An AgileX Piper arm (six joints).
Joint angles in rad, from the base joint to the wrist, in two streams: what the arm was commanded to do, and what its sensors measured. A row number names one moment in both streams.
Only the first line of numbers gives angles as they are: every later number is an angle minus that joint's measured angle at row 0.
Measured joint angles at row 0:
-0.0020 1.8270 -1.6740 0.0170 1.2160 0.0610
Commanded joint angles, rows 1 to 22:
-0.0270 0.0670 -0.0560 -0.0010 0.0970 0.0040
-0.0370 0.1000 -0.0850 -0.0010 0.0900 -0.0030
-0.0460 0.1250 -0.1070 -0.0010 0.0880 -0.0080
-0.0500 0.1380 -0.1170 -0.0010 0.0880 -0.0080
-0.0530 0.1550 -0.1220 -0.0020 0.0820 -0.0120
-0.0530 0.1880 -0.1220 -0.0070 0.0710 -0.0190
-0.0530 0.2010 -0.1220 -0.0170 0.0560 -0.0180
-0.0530 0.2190 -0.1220 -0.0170 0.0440 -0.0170
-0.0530 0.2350 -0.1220 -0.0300 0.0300 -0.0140
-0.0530 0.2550 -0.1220 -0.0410 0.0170 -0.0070
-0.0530 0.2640 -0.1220 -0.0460 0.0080 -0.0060
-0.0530 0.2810 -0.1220 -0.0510 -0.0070 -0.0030
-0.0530 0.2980 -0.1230 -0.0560 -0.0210 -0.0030
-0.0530 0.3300 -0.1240 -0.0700 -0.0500 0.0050
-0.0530 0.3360 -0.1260 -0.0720 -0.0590 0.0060
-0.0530 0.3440 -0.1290 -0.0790 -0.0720 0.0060
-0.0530 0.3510 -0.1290 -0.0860 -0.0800 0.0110
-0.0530 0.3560 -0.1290 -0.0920 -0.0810 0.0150
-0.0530 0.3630 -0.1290 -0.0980 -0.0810 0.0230
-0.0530 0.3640 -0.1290 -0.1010 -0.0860 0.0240
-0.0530 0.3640 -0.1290 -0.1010 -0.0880 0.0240
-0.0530 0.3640 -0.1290 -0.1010 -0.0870 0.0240
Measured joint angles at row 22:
-0.0480 0.3620 -0.1240 -0.0950 -0.0770 0.0210
